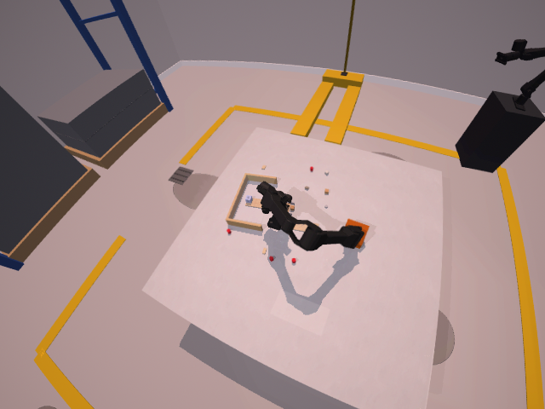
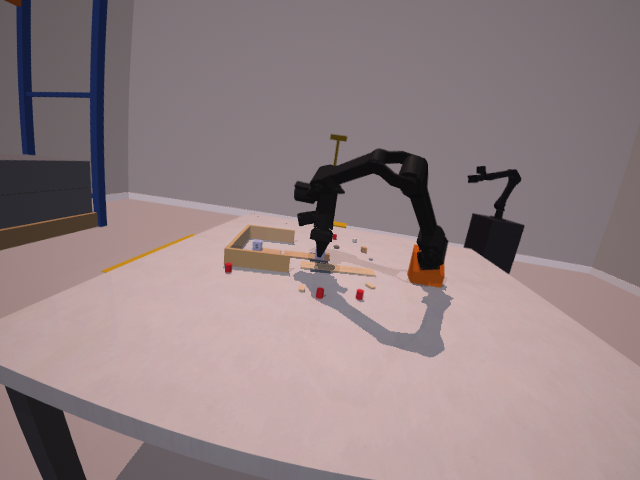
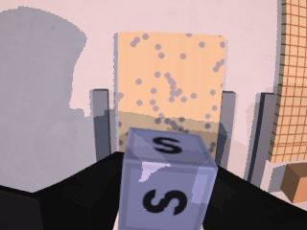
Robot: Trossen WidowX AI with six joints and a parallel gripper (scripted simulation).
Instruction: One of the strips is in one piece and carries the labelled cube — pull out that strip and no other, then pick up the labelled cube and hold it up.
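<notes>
The speckled strip is 70 mm behind my gripper tip, 40 mm below it and 10 mm to the right of it.
</notes>
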